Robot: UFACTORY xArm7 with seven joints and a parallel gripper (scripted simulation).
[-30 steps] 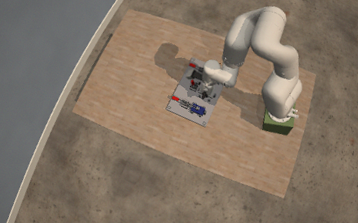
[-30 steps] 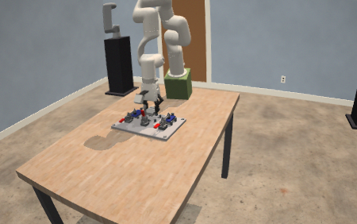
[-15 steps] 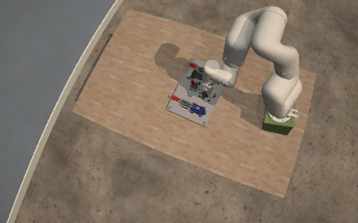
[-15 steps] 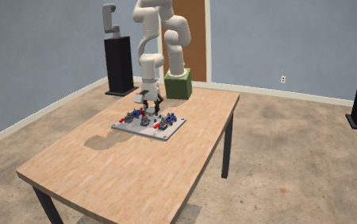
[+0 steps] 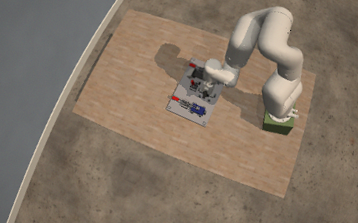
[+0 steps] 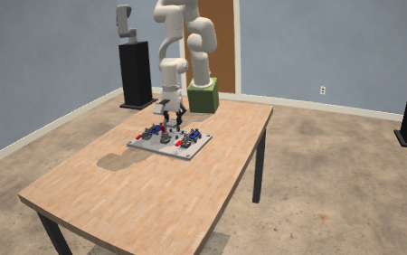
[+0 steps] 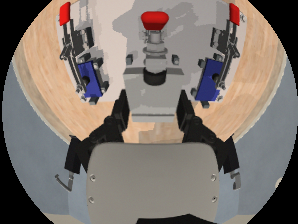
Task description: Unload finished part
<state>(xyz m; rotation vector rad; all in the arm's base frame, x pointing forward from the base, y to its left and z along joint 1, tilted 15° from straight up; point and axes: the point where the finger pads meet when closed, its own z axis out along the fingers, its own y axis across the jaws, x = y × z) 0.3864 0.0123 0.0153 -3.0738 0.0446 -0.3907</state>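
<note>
Right now the grey fixture plate is 80 mm below my hand and 50 mm ahead of it. From my hand the other things lie so: grey finished part: 10 mm below, 10 mm behind.
</note>
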